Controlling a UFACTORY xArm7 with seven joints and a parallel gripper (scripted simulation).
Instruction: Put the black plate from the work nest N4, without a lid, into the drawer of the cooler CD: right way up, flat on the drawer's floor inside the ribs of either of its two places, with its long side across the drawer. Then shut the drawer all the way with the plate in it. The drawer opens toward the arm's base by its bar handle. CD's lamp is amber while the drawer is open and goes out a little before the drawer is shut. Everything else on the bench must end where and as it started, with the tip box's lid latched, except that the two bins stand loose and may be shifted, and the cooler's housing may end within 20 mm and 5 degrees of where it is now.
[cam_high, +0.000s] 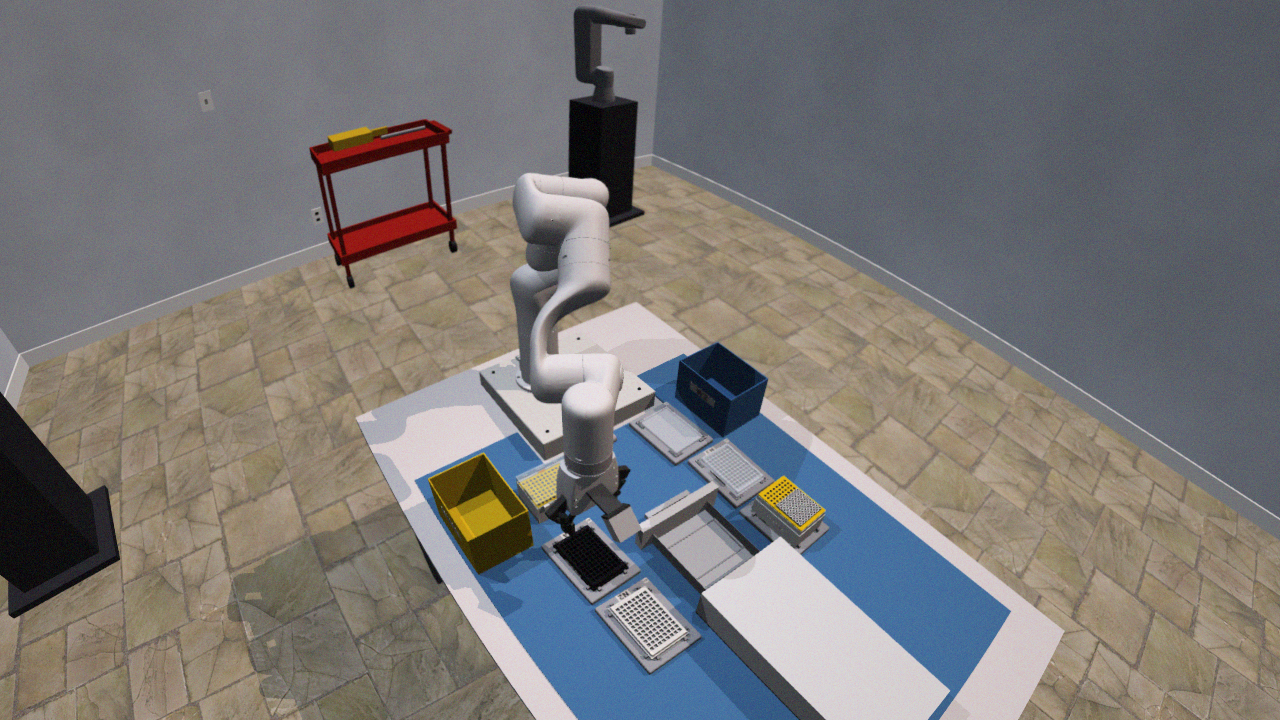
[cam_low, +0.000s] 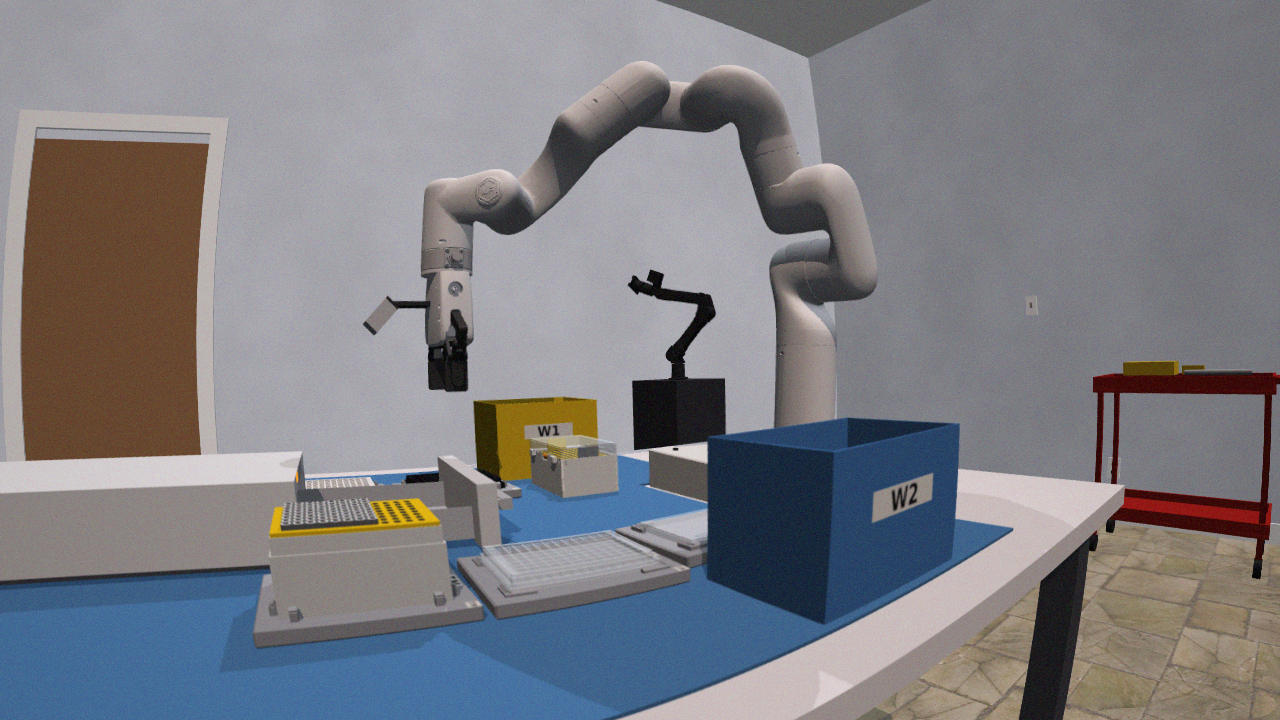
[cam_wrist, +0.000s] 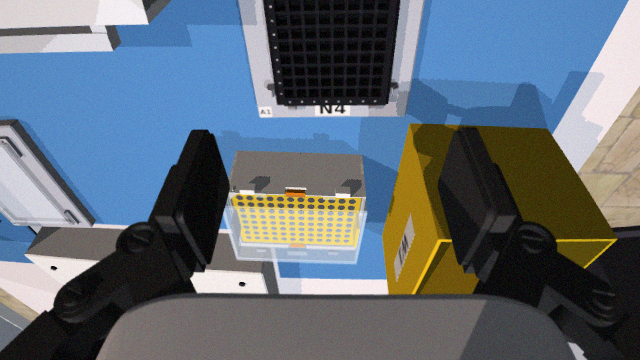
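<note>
Right now my hand is 14 cm above the black plate. Round my hand: clear lid: 17 cm behind, 10 cm below, 5 cm to the left; nest N4: 15 cm below; white plate: 18 cm ahead, 14 cm below, 2 cm to the right.
</note>
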